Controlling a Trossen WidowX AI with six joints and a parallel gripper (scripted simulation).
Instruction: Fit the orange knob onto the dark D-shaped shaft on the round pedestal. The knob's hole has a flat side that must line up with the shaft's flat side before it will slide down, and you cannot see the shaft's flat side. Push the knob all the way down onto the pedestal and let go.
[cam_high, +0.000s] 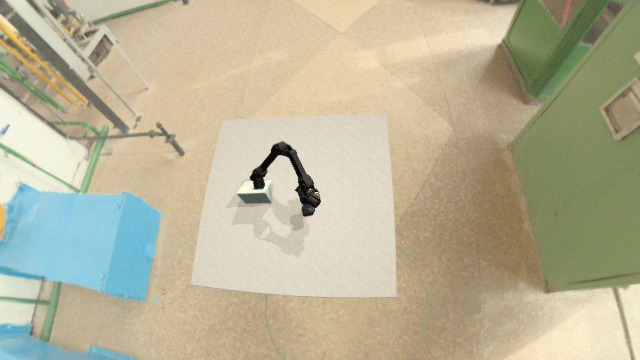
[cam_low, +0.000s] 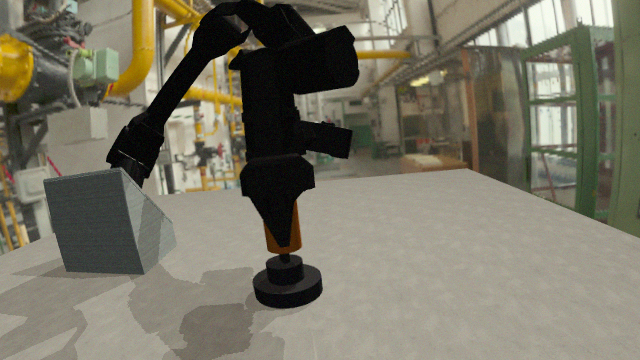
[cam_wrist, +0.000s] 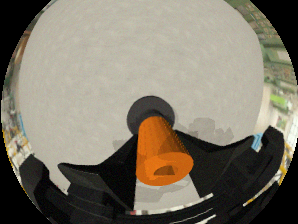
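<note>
Right now the dark round pedestal is 40 mm below my gripper tip. Round my gripper tip: orange knob (20 mm above).
</note>
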